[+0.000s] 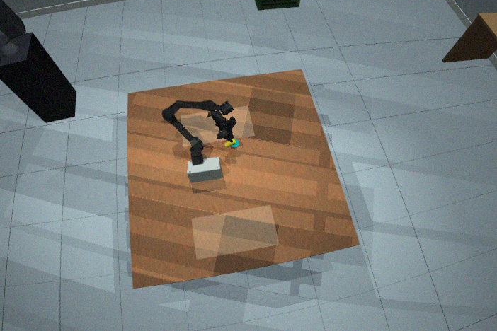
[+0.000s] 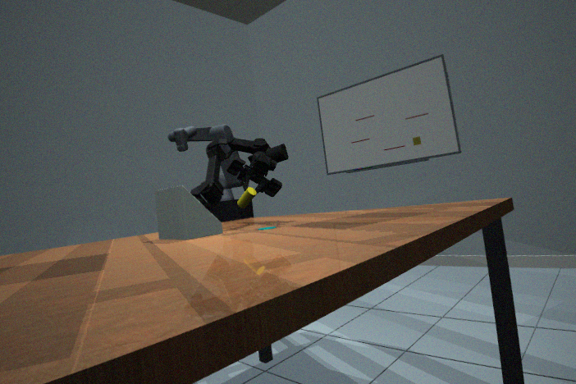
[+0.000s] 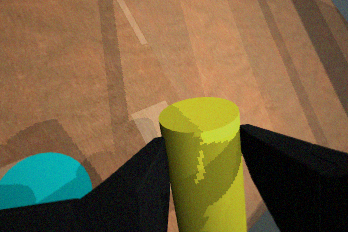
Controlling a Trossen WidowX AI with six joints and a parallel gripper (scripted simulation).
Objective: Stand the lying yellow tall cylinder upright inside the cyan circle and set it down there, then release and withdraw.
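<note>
Right now the cyan circle is 12 cm below my gripper tip, 4 cm to the left of it and 2 cm ahead of it. The rest, counted from my gripper tip: yellow cylinder 2 cm behind, 1 cm below.
</note>
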